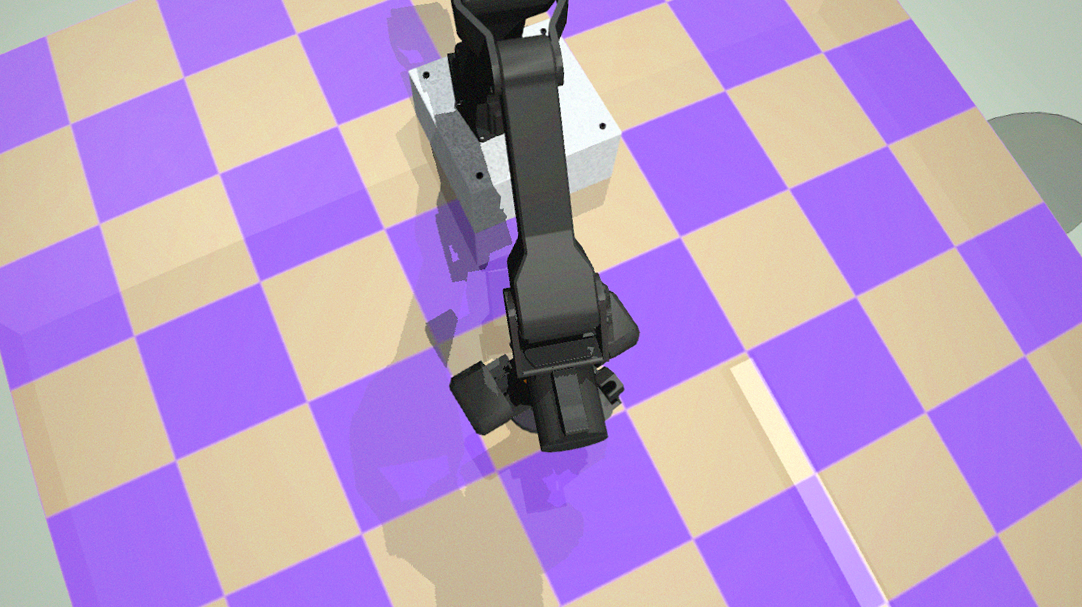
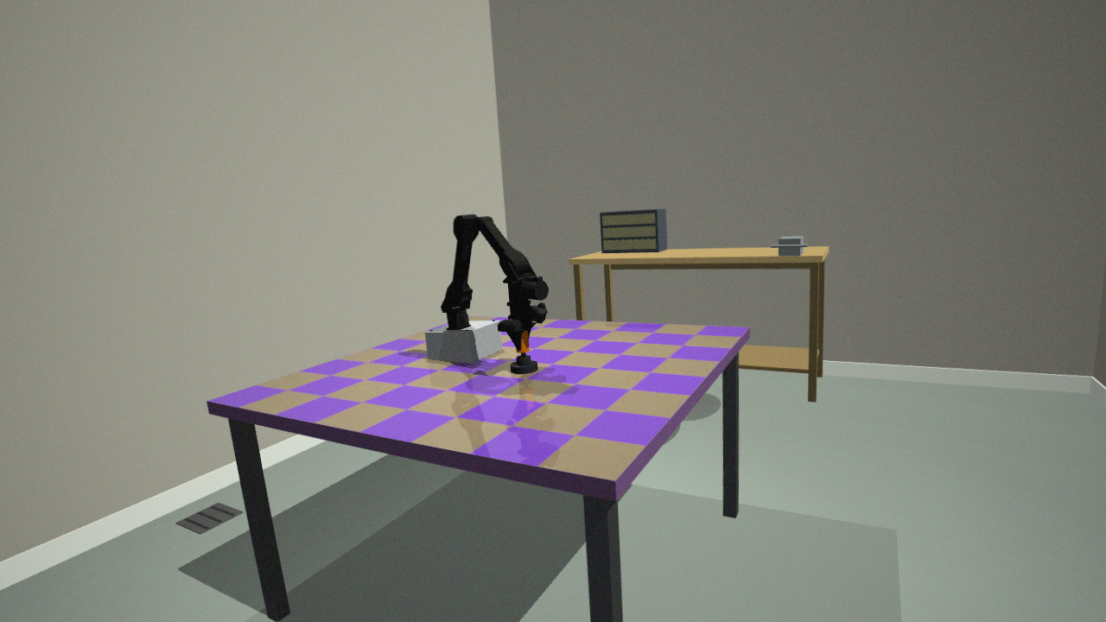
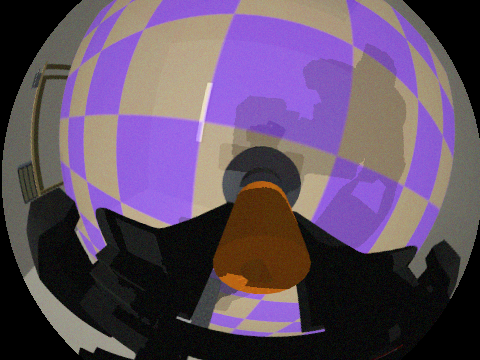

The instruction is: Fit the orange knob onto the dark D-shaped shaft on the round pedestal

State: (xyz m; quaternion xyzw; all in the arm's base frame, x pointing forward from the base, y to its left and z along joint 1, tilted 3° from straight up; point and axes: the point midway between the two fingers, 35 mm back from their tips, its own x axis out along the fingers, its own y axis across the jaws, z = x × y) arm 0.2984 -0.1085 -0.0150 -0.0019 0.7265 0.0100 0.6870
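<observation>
The orange knob is 2 cm above my gripper tip. The rest, counted from my gripper tip: D-shaped shaft: 4 cm below.
</observation>
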